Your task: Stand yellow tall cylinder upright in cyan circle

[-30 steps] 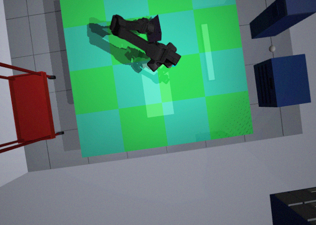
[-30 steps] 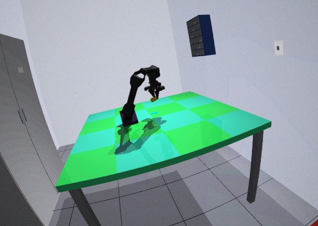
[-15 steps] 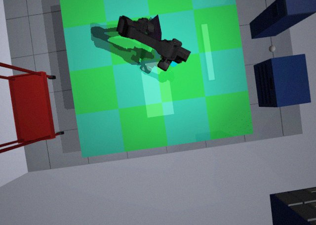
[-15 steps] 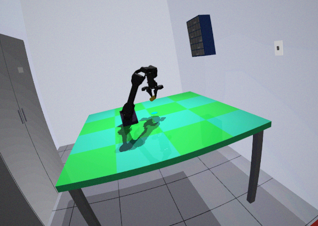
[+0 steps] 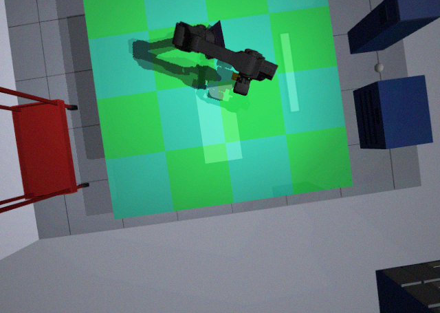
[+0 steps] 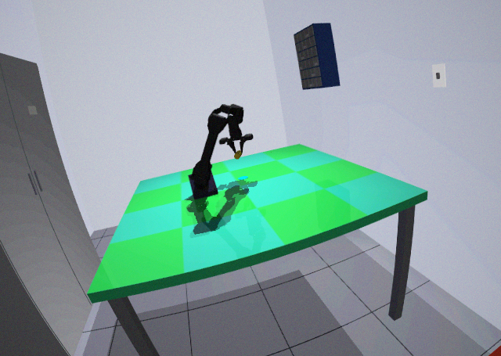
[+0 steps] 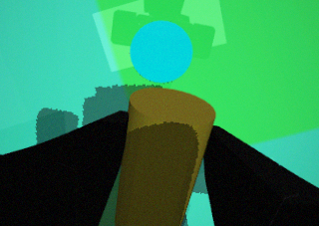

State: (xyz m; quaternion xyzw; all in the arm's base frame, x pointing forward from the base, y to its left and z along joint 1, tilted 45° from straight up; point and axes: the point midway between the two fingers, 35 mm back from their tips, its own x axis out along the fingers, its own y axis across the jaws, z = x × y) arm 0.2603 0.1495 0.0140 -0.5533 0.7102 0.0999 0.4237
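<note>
Now: gripper tip 15 cm above the cyan circle and 1 cm to the right of it. The rest, counted from my gripper tip: yellow tall cylinder (2 cm to the right, 1 cm behind).
</note>
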